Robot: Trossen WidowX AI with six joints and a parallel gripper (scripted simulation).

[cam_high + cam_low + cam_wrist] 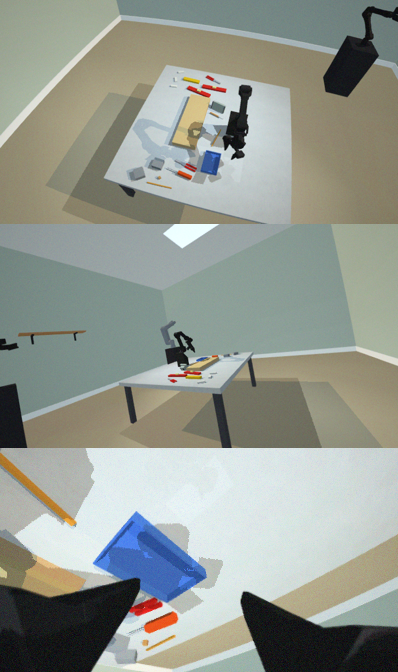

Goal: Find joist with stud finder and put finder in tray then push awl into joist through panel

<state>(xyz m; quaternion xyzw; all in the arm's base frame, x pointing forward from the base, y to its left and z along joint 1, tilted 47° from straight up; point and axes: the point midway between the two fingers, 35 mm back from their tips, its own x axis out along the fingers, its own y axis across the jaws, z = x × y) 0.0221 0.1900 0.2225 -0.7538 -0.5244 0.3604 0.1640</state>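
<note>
The stud finder is 18 cm ahead of my gripper tip, 52 cm to the right of it and 12 cm below it. From my gripper tip the other things lie so: blue tray (10 cm ahead, 2 cm to the left, 13 cm below); then square indicator (19 cm ahead, 53 cm to the right, 12 cm below); then awl (16 cm ahead, 40 cm to the right, 13 cm below).
</note>
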